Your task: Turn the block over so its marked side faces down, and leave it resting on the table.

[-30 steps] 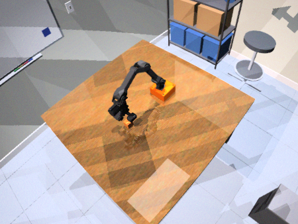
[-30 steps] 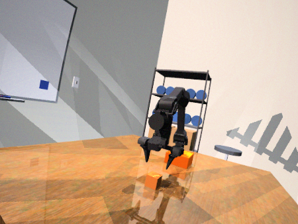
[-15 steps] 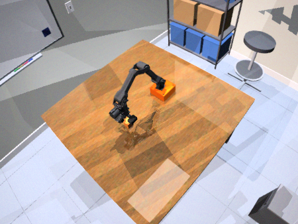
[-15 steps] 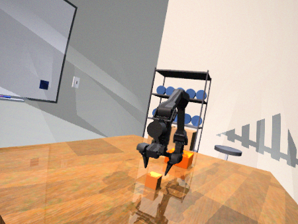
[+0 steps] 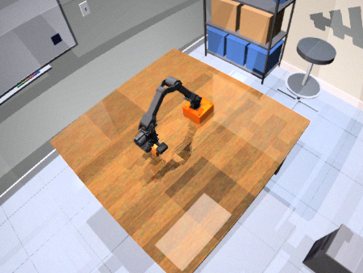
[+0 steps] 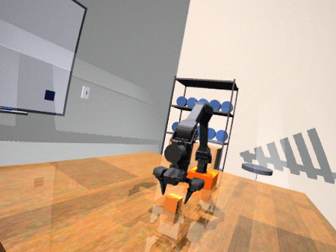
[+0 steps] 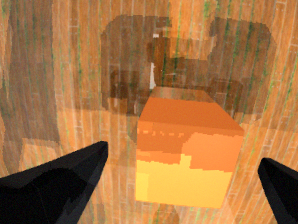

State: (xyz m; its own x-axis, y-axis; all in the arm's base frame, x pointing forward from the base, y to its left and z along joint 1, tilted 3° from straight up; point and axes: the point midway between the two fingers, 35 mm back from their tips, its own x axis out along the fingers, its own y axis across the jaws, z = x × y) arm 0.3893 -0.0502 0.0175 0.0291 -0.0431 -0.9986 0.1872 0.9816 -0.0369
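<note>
Now: the block 1 cm below my gripper tip and 1 cm behind it.
</note>
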